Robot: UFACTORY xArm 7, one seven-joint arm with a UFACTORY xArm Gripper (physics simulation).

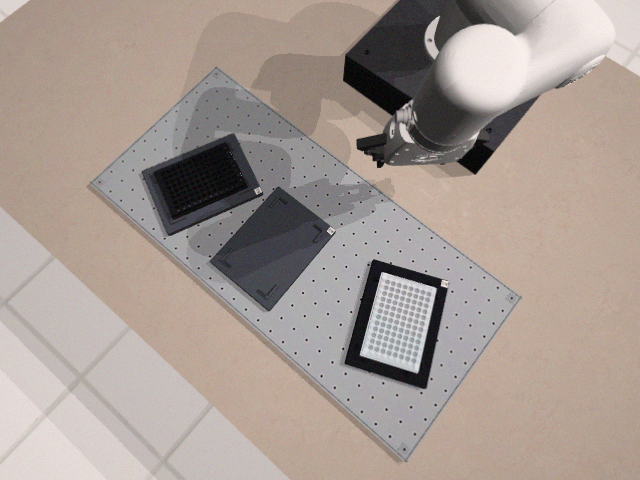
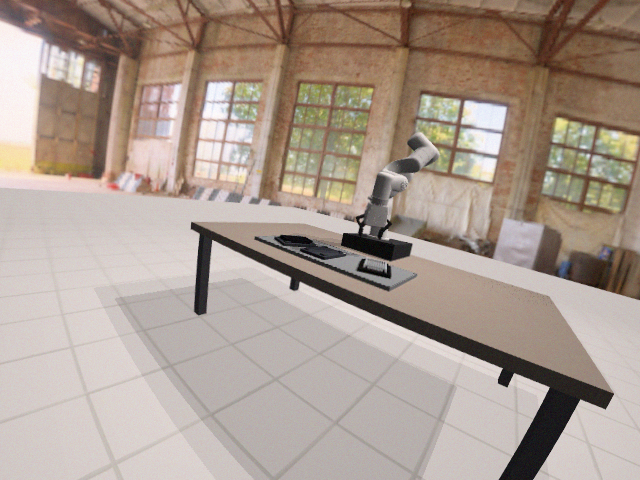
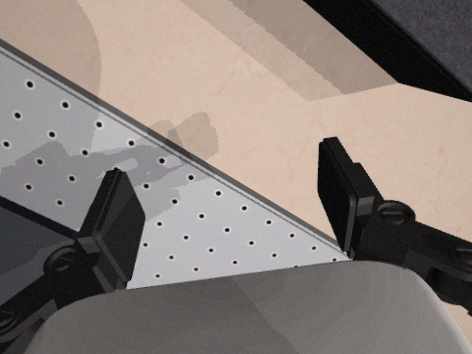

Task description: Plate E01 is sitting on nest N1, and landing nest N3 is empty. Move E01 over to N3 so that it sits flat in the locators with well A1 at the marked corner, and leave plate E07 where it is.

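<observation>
The white 96-well plate, E01 (image 1: pixel 398 320) (image 2: pixel 375 265), sits on black nest N1 (image 1: pixel 363 317). Its lettering is too small to read. The grey nest N3 (image 1: pixel 271 248) (image 2: pixel 323 251) (image 3: pixel 30 237), in the middle of the board, bears no plate; its corner locators and a white tag (image 1: pixel 330 230) at one corner show. The black plate, E07 (image 1: pixel 199 178) (image 2: pixel 293 239), sits on the nest (image 1: pixel 248 167) at the far left. My gripper (image 1: pixel 429 157) (image 2: pixel 371 235) (image 3: pixel 225 179) is open and empty, high beside the board's edge near the robot base, away from both plates.
The perforated grey board (image 1: pixel 320 330) (image 3: pixel 210 227) carries all three nests and lies on the brown table (image 1: pixel 558 206) (image 2: pixel 465 299). The black robot base block (image 1: pixel 372 77) (image 2: pixel 374 246) (image 3: pixel 435 55) stands beside the board, near the gripper.
</observation>
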